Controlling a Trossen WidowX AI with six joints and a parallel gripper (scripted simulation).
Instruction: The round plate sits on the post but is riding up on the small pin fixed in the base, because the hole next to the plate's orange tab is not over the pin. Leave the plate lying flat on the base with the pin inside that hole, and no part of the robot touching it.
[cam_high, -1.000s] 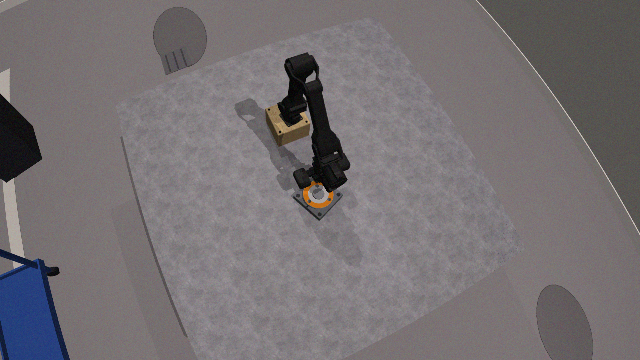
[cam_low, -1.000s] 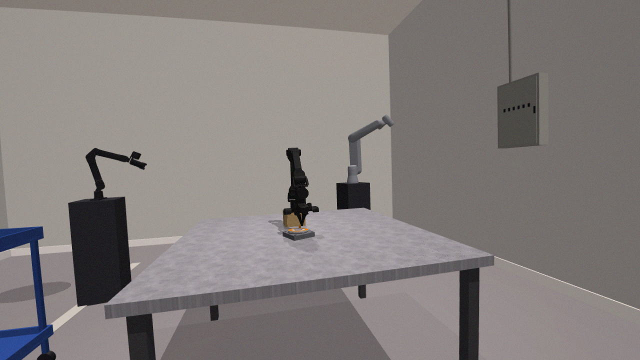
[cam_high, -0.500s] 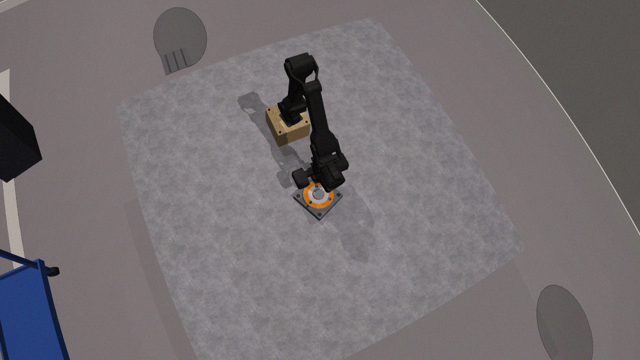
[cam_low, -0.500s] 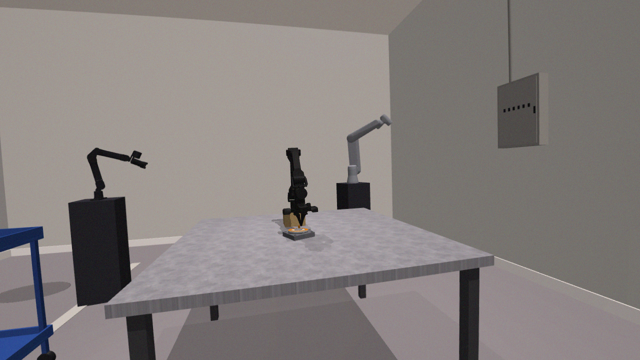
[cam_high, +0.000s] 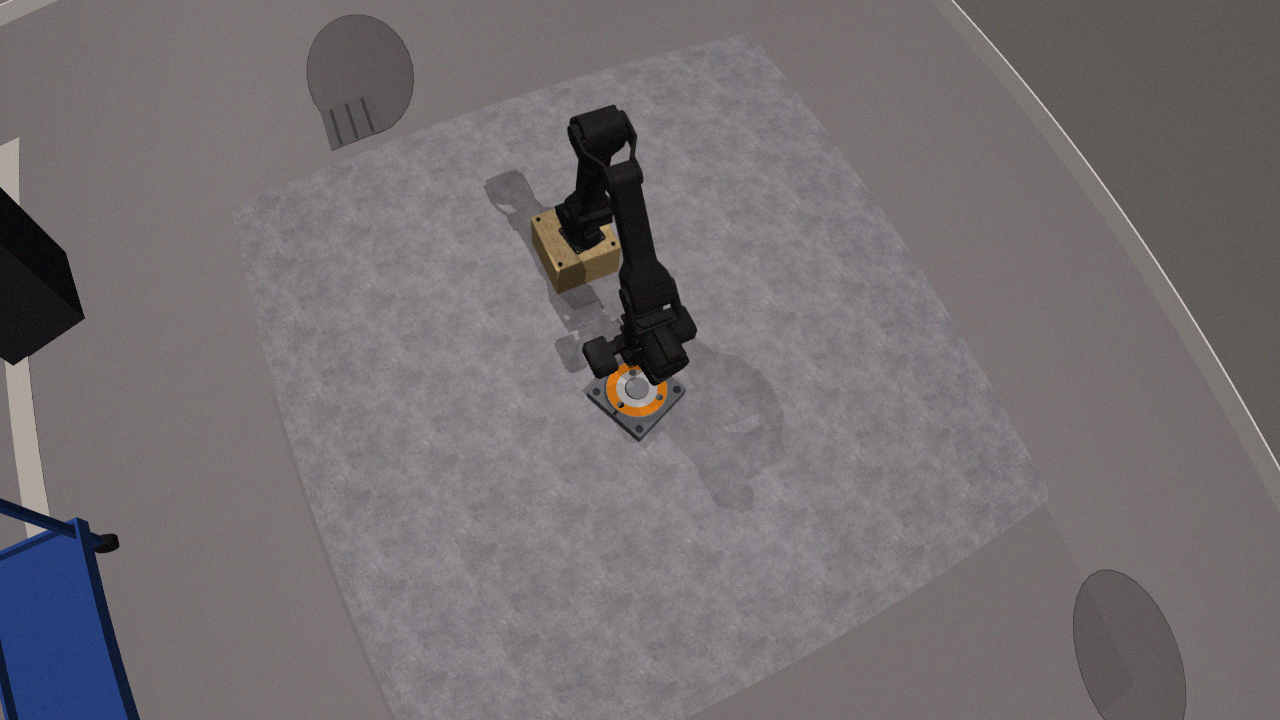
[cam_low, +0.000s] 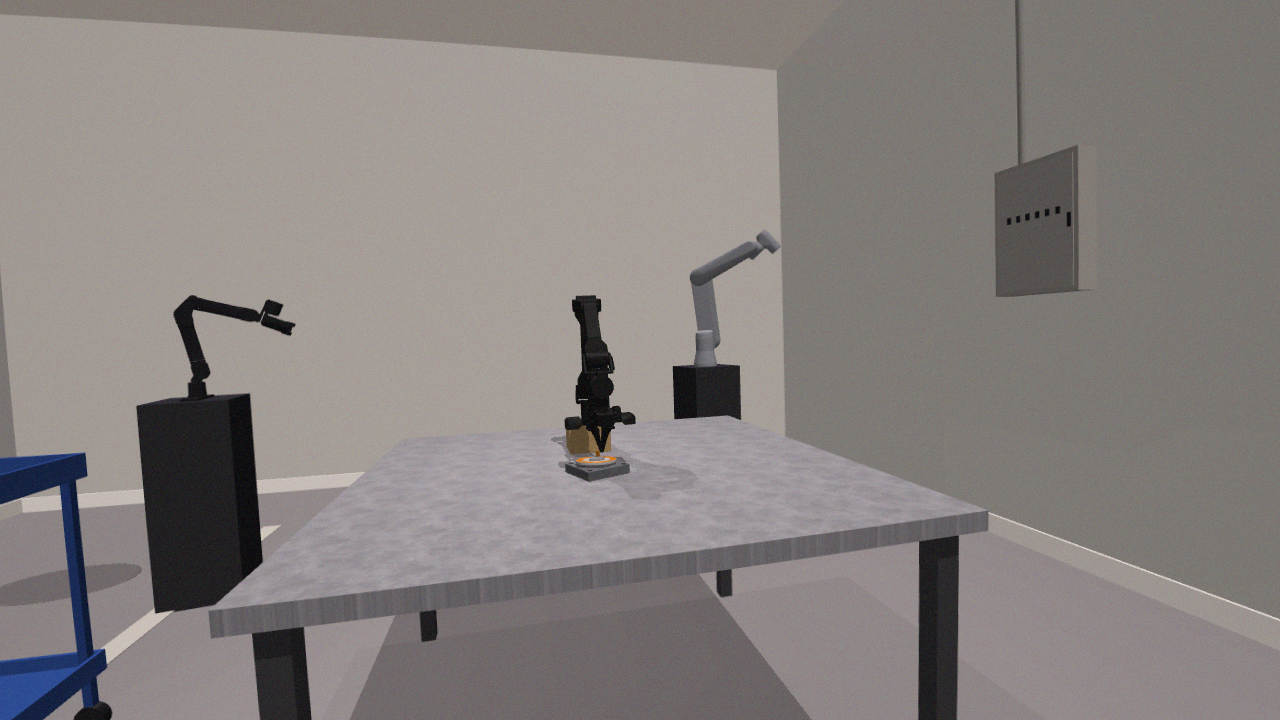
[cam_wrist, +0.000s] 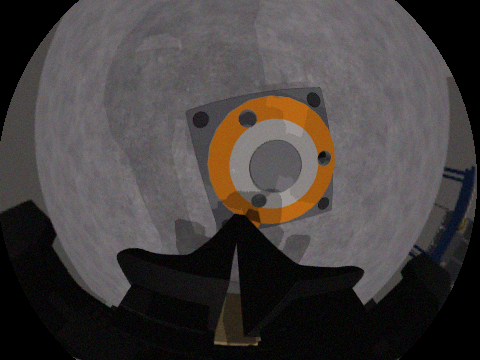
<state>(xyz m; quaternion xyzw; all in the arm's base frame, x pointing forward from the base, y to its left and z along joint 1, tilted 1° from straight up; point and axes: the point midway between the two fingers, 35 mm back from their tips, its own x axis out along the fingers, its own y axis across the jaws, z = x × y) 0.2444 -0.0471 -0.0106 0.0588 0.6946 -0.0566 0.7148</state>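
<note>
Now: gripper tip 20 mm short of the round plate, 20 mm to the left of it and 10 mm above it. From my gripper tip the other things lie so: square grey base: 40 mm ahead, 30 mm to the right, 20 mm below.
</note>
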